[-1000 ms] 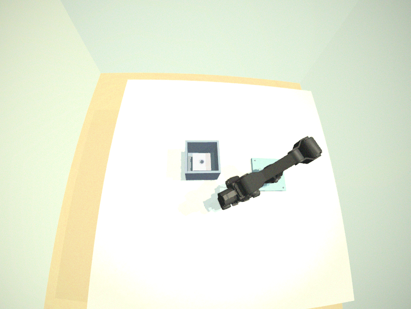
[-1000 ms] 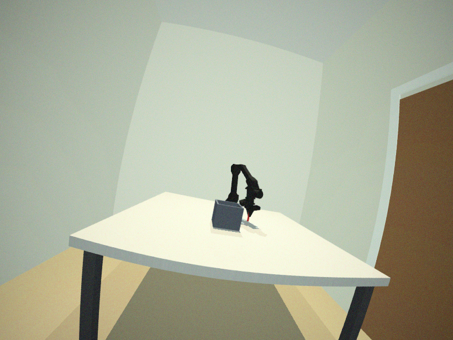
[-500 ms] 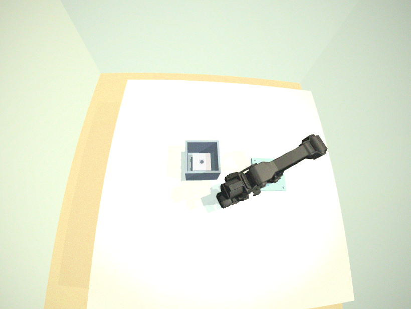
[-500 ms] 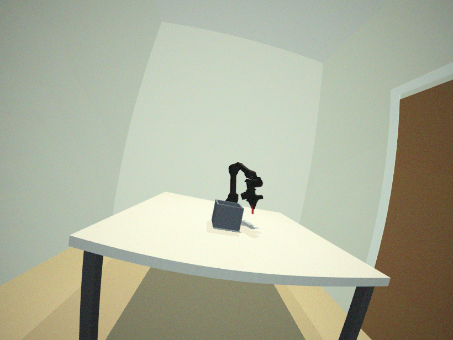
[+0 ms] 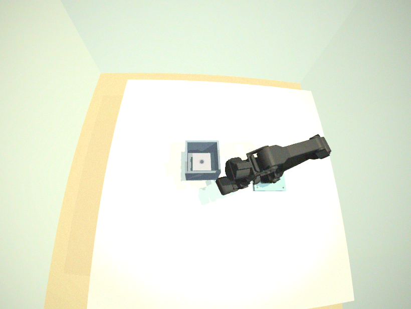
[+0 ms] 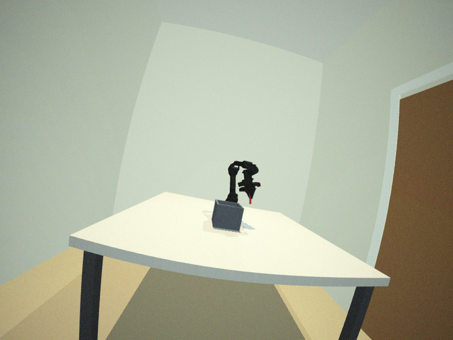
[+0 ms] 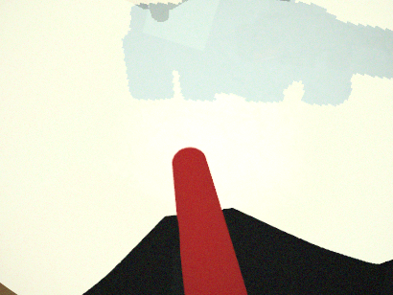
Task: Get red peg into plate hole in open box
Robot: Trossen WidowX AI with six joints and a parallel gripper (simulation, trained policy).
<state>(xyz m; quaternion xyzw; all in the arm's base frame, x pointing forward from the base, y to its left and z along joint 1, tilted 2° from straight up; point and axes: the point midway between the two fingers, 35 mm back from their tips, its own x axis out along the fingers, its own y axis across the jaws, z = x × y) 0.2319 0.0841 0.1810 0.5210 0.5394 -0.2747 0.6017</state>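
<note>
My gripper tip is 110 mm short of the grey plate, 160 mm to the left of it and 130 mm above it. The rest, counted from my gripper tip: red peg (10 mm to the right, 10 mm above).
</note>
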